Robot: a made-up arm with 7 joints.
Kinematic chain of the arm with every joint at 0, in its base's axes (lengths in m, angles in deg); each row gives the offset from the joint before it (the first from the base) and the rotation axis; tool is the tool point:
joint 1: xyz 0 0 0 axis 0 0.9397 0.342
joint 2: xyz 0 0 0 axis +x
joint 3: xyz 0 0 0 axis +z
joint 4: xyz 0.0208 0 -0.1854 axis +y
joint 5: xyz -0.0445 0 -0.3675 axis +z
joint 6: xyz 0 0 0 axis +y
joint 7: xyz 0 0 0 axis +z
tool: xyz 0 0 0
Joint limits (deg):
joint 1: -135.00..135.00
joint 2: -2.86..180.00
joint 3: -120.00..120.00
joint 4: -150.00..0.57
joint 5: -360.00..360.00
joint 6: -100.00..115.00
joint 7: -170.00..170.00
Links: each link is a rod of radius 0.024 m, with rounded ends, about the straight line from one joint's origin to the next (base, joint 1, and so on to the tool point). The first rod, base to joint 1, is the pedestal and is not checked.
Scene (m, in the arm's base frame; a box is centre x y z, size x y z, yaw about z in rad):
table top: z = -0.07
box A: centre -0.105 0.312 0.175 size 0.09 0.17 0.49 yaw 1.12
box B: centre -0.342 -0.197 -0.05 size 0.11 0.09 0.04 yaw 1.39
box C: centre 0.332 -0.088 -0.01 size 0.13 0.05 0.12 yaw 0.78
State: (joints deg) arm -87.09 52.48 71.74 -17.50 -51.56 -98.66 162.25
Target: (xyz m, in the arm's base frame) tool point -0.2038 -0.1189 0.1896
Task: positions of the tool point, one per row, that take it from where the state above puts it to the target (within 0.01 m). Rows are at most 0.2 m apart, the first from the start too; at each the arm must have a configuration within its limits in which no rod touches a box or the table.
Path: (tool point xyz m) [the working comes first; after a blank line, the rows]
Joints at the target: -74.92 106.60 57.72 -138.81 -51.56 -98.66 162.25
Straight joint move there: touches box A.

1: 0.3066 0.4131 0.2010
2: 0.1990 0.4207 0.2812
3: 0.1227 0.3734 0.3566
4: 0.0931 0.2926 0.4114
5: 0.1108 0.2054 0.4331
6: 0.1624 0.1360 0.4160
7: 0.2256 0.0996 0.3624
8: 0.1730 0.0340 0.3821
9: 0.1070 -0.0212 0.3874
10: 0.0338 -0.0640 0.3764
11: -0.0398 -0.0938 0.3491
12: -0.1075 -0.1114 0.3066
13: -0.1635 -0.1188 0.2521
14: -0.2038 -0.1189 0.1896

